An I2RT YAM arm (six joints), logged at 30 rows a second.
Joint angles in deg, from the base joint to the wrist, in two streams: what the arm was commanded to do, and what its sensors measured. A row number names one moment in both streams.
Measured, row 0:
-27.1 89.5 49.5 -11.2 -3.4 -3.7
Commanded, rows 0 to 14:
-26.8 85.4 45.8 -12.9 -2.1 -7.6
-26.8 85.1 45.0 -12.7 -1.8 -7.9
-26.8 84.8 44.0 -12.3 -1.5 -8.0
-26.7 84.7 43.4 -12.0 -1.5 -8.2
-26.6 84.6 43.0 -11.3 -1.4 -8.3
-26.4 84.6 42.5 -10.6 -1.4 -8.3
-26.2 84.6 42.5 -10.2 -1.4 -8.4
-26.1 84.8 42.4 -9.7 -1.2 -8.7
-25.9 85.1 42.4 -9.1 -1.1 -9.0
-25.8 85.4 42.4 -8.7 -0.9 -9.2
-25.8 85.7 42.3 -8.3 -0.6 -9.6
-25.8 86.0 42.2 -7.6 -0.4 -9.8
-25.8 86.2 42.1 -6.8 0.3 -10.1
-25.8 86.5 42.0 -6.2 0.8 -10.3
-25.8 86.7 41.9 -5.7 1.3 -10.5
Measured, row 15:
-26.1 86.2 43.1 -8.1 -0.5 -8.9
